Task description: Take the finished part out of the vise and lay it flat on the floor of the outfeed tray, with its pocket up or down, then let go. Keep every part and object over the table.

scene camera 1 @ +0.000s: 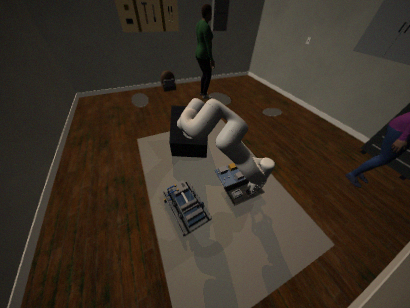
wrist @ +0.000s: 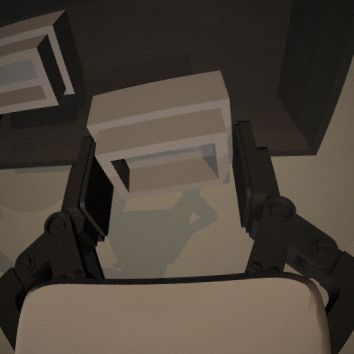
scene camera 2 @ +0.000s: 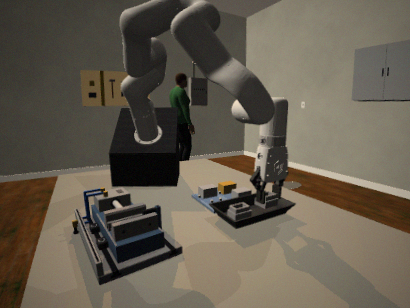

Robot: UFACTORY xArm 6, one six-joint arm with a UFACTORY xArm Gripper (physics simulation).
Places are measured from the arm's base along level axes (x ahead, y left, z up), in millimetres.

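Pixels of known places: gripper, fingertip midpoint: [scene camera 1: 251, 191] [wrist: 168, 147] [scene camera 2: 268, 200]; arm's base, origin of the base link: [scene camera 2: 148, 135].
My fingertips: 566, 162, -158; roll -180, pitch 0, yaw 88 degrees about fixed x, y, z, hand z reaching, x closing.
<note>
For each thing: its top centre in the pictures, then the offset to it from my fingertips, as dx, dy, dz. "*": a spot on its surface instead.
- grey finished part, middle of its top: [wrist: 164, 173] [scene camera 2: 267, 193] -7, +0, +20
- grey pocketed part, middle of its top: [wrist: 4, 86] [scene camera 2: 239, 205] [scene camera 1: 237, 192] -45, -76, -15
- vise, middle of its top: [scene camera 2: 119, 203] [scene camera 1: 185, 199] -134, -404, +37
- blue plate, surface spot: [scene camera 2: 200, 199] * -234, -95, -54
- orange block, middle of its top: [scene camera 2: 227, 183] [scene camera 1: 233, 165] -244, +38, -18
My gripper [scene camera 1: 254, 190] [scene camera 2: 270, 194] [wrist: 168, 147] is shut on the grey finished part [scene camera 2: 269, 200] [wrist: 160, 117], with one finger at each end. The part's pocket faces up towards the wrist camera. The part is inside the black outfeed tray [scene camera 2: 262, 218] [wrist: 175, 30], low at its right end in the scene camera 2 view; whether it touches the tray floor I cannot tell. Another grey pocketed part [scene camera 1: 237, 193] [scene camera 2: 239, 211] [wrist: 25, 75] sits in the tray beside it, apart, pocket up. The vise [scene camera 1: 187, 204] [scene camera 2: 135, 242] stands at the left; no part shows between its jaws.
A blue plate [scene camera 1: 224, 178] [scene camera 2: 200, 199] with grey blocks and an orange block [scene camera 1: 232, 166] [scene camera 2: 227, 187] lies directly behind the tray. The black arm pedestal [scene camera 1: 189, 148] [scene camera 2: 145, 169] stands at the back. A person in green [scene camera 1: 203, 45] [scene camera 2: 180, 105] stands beyond the table.
</note>
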